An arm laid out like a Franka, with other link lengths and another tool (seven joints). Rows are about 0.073 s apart.
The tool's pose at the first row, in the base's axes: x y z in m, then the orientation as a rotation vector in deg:
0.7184 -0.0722 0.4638 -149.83 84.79 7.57
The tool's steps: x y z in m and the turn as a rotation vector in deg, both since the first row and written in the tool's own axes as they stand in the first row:
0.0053 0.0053 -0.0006 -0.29 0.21 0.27
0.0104 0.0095 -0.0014 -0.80 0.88 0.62
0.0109 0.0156 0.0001 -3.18 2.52 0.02
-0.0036 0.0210 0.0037 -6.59 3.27 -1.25
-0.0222 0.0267 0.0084 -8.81 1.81 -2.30
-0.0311 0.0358 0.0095 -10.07 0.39 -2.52
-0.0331 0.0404 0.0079 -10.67 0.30 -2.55
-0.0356 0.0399 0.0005 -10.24 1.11 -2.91
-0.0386 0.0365 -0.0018 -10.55 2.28 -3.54
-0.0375 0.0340 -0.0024 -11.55 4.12 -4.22
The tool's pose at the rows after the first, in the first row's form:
0.7166 -0.0795 0.4633 -149.96 85.31 7.55
0.7156 -0.0861 0.4630 -150.41 86.15 7.12
0.7106 -0.0893 0.4610 -153.43 86.63 6.77
0.6985 -0.0793 0.4591 -157.36 86.18 8.35
0.6840 -0.0657 0.4567 157.78 -84.17 -11.89
0.6716 -0.0626 0.4562 157.52 -83.39 -14.72
0.6667 -0.0635 0.4577 157.11 -83.04 -15.25
0.6659 -0.0623 0.4654 157.42 -82.68 -13.80
0.6673 -0.0584 0.4684 157.23 -81.52 -12.33
0.6700 -0.0582 0.4690 156.26 -79.85 -10.44

